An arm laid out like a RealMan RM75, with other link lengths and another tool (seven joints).
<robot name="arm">
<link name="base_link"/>
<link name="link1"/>
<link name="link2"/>
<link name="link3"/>
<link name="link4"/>
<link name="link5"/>
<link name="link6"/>
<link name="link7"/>
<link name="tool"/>
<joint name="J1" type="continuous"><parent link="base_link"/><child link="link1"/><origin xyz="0 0 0.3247"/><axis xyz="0 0 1"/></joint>
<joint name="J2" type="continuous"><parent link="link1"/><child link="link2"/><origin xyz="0 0 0" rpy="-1.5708 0 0"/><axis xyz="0 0 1"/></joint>
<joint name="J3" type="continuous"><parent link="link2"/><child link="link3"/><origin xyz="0 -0.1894 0" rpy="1.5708 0 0"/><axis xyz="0 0 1"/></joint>
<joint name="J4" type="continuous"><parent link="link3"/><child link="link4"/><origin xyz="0 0 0" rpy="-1.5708 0 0"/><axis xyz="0 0 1"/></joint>
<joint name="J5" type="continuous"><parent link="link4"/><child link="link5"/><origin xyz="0 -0.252 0" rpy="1.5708 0 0"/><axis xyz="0 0 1"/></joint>
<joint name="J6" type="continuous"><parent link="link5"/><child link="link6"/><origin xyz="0 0 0" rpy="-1.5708 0 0"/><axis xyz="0 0 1"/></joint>
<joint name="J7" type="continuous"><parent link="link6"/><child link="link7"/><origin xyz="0 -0.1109 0" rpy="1.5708 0 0"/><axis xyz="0 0 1"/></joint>
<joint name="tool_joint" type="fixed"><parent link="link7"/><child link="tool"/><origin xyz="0.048 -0.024 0.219" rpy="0 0.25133 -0.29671"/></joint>
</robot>
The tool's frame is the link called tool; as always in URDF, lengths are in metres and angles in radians. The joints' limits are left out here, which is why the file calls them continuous.
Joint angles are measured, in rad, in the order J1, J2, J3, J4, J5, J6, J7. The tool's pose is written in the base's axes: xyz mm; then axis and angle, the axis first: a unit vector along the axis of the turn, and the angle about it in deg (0 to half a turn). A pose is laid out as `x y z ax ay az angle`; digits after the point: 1 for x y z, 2 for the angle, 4 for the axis.
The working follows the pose.
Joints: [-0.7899, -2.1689, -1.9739, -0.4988, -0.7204, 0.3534, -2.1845]
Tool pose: -251.4 610.2 -47.4 -0.8797 -0.4435 -0.1716 123.16
Where each joint sits with the arm in this pose, in the base's axes (m; each line is computed from the numbers above, not from the rounded line before):
J1: 0.0000 0.0000 0.3247
J2: 0.0000 0.0000 0.3247
J3: -0.1102 0.1112 0.2181
J4: -0.1102 0.1112 0.2181
J5: -0.1789 0.3380 0.1325
J6: -0.1789 0.3380 0.1325
J7: -0.2116 0.4171 0.0620
the tool: -0.2514 0.6102 -0.0474

